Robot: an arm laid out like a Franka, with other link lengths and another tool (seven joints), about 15 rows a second.
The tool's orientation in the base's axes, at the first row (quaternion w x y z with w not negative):
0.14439 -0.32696 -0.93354 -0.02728
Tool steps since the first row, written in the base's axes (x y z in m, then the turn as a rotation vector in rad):
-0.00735 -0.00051 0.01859 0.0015 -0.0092 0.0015
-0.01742 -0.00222 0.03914 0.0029 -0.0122 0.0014
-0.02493 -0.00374 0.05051 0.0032 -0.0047 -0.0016
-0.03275 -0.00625 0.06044 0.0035 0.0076 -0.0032
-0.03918 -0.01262 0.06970 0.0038 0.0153 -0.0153
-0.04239 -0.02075 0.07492 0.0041 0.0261 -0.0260
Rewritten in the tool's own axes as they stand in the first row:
0.01051 -0.00575 -0.01601 -0.0062 -0.0064 -0.0032
0.02288 -0.01422 -0.03339 -0.0091 -0.0078 -0.0038
0.03082 -0.02055 -0.04260 -0.0057 -0.0016 0.0000
0.03799 -0.02778 -0.05049 0.0011 0.0083 0.0033
0.04160 -0.03716 -0.05866 0.0020 0.0150 0.0159
0.04059 -0.04575 -0.06403 0.0052 0.0241 0.0276

